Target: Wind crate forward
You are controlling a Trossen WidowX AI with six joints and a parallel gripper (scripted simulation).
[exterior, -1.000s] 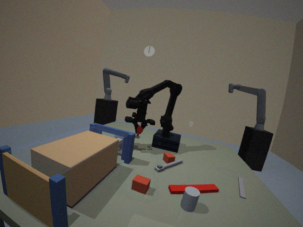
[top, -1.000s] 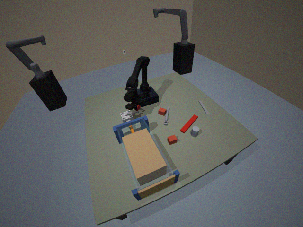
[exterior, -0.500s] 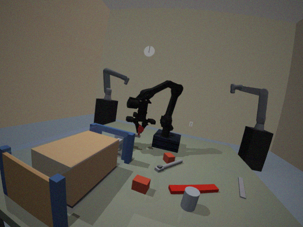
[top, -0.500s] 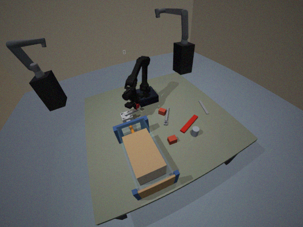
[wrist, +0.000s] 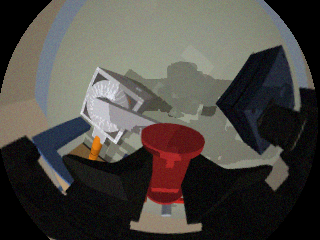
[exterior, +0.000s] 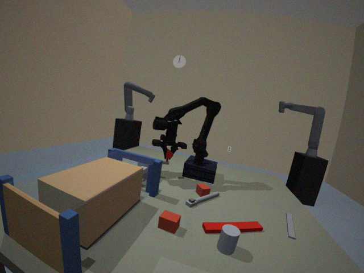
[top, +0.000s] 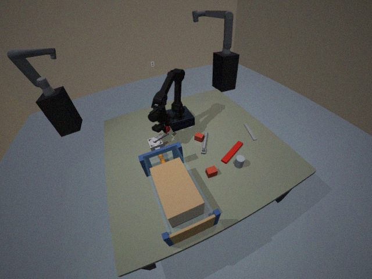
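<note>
My gripper tip is 1 cm short of the winch handle, 4 cm to the left of it and 1 cm above it. From my gripper tip the other things lie so: hand winch 2 cm ahead, 10 cm to the right, 8 cm below; red knob 2 cm above; red bar 29 cm ahead, 38 cm to the left, 11 cm below.
</note>
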